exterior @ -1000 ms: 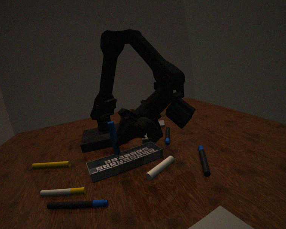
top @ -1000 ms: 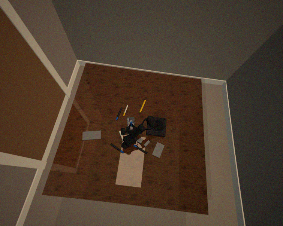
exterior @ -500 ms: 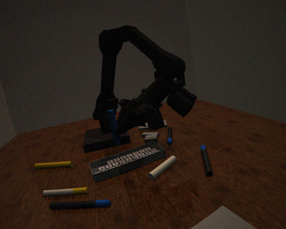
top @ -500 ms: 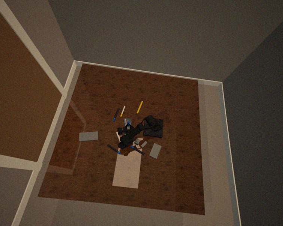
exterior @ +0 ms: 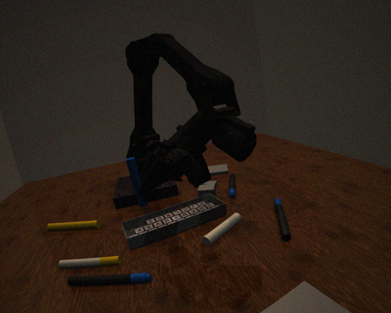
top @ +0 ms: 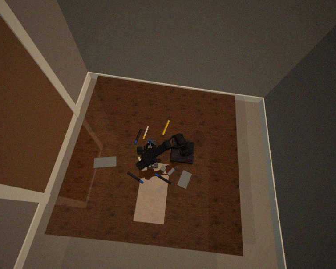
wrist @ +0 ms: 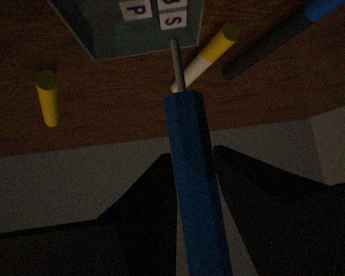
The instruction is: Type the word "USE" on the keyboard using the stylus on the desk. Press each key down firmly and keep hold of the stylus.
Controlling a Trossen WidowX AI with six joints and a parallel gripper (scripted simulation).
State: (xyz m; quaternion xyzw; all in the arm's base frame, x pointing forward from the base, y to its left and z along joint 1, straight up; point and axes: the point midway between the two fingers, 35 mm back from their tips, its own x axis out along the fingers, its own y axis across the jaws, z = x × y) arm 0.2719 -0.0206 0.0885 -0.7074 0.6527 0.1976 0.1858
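Right now my gripper tip is 4 cm short of the white-and-yellow marker, 11 cm to the left of it and 10 cm above it. From my gripper tip the other things lie so: thin grey tip 5 cm below; then blue stylus 2 cm below; then white cylinder 6 cm ahead, 13 cm to the left, 9 cm below.
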